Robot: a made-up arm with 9 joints. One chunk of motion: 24 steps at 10 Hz.
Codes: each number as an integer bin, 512 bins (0 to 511) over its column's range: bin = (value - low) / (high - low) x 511, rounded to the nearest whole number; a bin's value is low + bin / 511 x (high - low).
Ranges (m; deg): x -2.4..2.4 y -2.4..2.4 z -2.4..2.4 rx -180..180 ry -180..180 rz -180..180
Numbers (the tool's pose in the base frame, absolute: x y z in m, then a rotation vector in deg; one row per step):
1: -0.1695 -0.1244 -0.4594 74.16 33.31 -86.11
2: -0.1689 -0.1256 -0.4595 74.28 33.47 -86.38
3: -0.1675 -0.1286 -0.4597 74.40 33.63 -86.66
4: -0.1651 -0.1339 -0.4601 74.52 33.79 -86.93
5: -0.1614 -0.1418 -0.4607 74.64 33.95 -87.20
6: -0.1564 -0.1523 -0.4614 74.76 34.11 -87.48
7: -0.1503 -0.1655 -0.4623 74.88 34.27 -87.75
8: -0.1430 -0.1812 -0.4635 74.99 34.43 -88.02
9: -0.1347 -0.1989 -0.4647 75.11 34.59 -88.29
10: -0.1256 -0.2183 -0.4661 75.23 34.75 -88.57
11: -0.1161 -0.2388 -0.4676 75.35 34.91 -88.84
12: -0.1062 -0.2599 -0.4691 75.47 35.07 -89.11
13: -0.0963 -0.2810 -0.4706 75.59 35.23 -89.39
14: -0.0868 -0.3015 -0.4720 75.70 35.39 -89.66
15: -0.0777 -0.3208 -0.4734 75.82 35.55 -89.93
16: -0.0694 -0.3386 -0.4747 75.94 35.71 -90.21
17: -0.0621 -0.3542 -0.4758 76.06 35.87 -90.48
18: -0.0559 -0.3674 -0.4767 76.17 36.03 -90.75
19: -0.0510 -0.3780 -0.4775 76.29 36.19 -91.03
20: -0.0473 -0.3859 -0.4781 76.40 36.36 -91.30
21: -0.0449 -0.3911 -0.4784 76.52 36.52 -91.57
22: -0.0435 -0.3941 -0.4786 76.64 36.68 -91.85
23: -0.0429 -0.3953 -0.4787 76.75 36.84 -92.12
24: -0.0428 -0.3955 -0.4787 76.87 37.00 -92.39
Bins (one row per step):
1: 237 242 207 361 303 133
2: 238 242 207 361 303 133
3: 238 242 207 361 303 132
4: 238 241 207 361 303 132
5: 238 240 206 361 304 132
6: 239 239 206 362 304 131
7: 239 238 206 362 304 131
8: 240 236 206 362 304 131
9: 241 234 206 362 305 130
10: 242 232 206 362 305 130
11: 243 230 206 362 305 129
12: 244 228 206 363 305 129
13: 245 226 205 363 306 129
14: 246 223 205 363 306 128
15: 247 221 205 363 306 128
16: 248 219 205 363 306 127
17: 249 218 205 363 306 127
18: 250 216 205 364 307 127
19: 250 215 205 364 307 126
20: 250 214 205 364 307 126
21: 251 214 205 364 307 126
22: 251 214 205 364 308 125
23: 251 213 205 364 308 125
24: 251 213 205 365 308 124

